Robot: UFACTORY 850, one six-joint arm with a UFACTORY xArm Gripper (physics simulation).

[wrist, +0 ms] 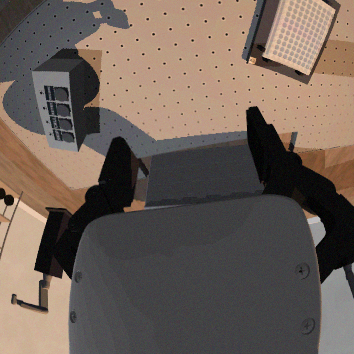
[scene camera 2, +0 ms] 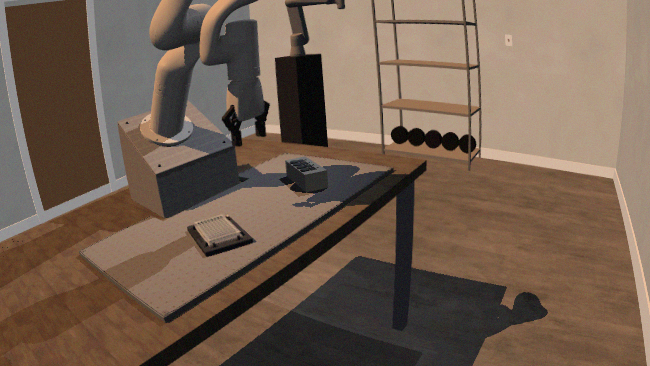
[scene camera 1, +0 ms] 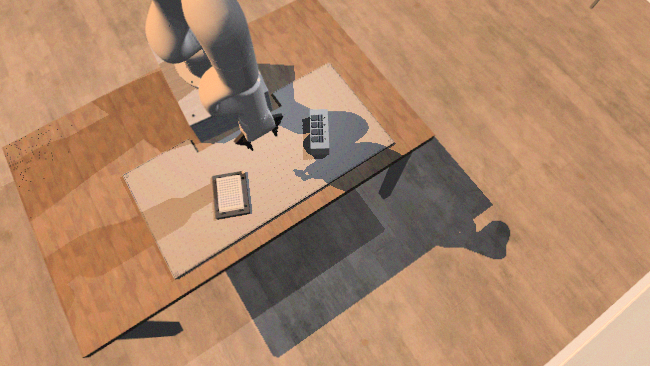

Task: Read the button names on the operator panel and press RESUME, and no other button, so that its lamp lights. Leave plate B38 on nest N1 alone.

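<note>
The operator panel (scene camera 1: 320,146) (scene camera 2: 313,180) (wrist: 59,112) is a grey box with several dark round buttons in a row on its face. Name labels sit beside the buttons in the wrist view, too small to read; no lamp looks lit. Plate B38 (scene camera 1: 230,193) (scene camera 2: 218,229) (wrist: 302,37), a pale well plate, sits flat on dark nest N1 (scene camera 1: 232,215) (scene camera 2: 227,248) (wrist: 306,79). My gripper (scene camera 1: 263,141) (scene camera 2: 250,139) (wrist: 185,135) is open and empty, pointing down high above the pegboard, between panel and robot base in scene camera 2, touching neither panel nor plate.
The panel and nest stand on a pale pegboard (scene camera 1: 165,250) (scene camera 2: 165,295) (wrist: 175,50) on a wooden table (scene camera 1: 100,300). The robot's base block (scene camera 2: 195,175) (wrist: 200,175) stands behind it. A second arm on a black pedestal (scene camera 2: 300,100) (wrist: 51,245) stands beyond the table.
</note>
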